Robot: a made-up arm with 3 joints. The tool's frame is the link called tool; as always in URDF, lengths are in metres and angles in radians. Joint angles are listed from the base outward.
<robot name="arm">
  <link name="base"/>
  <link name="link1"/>
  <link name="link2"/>
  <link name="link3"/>
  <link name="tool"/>
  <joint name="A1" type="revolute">
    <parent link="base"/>
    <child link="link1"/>
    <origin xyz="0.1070 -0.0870 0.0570"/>
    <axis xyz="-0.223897 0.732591 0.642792"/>
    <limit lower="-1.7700" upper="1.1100"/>
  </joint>
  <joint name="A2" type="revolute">
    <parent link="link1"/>
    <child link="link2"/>
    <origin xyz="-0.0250 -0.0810 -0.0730"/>
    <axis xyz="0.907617 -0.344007 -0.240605"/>
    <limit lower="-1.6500" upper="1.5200"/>
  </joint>
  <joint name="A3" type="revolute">
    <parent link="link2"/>
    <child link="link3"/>
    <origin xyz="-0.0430 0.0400 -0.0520"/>
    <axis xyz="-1 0 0"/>
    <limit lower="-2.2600" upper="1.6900"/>
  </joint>
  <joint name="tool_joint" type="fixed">
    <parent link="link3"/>
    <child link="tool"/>
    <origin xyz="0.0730 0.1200 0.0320" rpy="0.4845 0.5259 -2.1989"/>
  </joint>
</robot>
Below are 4 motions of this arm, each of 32 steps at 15 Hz.
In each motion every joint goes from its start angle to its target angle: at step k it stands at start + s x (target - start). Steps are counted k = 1, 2, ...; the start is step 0. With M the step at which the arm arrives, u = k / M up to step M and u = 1 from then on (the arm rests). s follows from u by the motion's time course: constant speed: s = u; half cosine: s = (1 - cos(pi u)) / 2; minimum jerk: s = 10 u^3 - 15 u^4 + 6 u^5.
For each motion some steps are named. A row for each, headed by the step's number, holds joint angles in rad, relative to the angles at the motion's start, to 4 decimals.
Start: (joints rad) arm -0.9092 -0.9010 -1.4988
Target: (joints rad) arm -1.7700 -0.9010 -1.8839
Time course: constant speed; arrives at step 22
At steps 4, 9, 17, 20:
4: -0.1565 0.0000 -0.0700
9: -0.3521 0.0000 -0.1575
17: -0.6652 0.0000 -0.2976
20: -0.7825 0.0000 -0.3501

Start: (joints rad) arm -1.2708 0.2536 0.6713
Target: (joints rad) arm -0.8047 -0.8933 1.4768
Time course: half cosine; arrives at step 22
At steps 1, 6, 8, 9, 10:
1: 0.0024 -0.0058 0.0041
6: 0.0804 -0.1979 0.1390
8: 0.1362 -0.3352 0.2354
9: 0.1674 -0.4119 0.2893
10: 0.1999 -0.4918 0.3454

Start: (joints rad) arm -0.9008 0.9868 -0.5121
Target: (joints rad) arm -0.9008 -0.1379 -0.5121
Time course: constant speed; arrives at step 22
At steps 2, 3, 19, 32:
2: 0.0000 -0.1022 0.0000
3: 0.0000 -0.1534 0.0000
19: 0.0000 -0.9713 0.0000
32: 0.0000 -1.1247 0.0000

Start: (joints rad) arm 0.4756 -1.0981 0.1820
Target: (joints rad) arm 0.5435 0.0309 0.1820
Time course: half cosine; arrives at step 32
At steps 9, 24, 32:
9: 0.0124 0.2064 0.0000
24: 0.0580 0.9637 0.0000
32: 0.0679 1.1290 0.0000

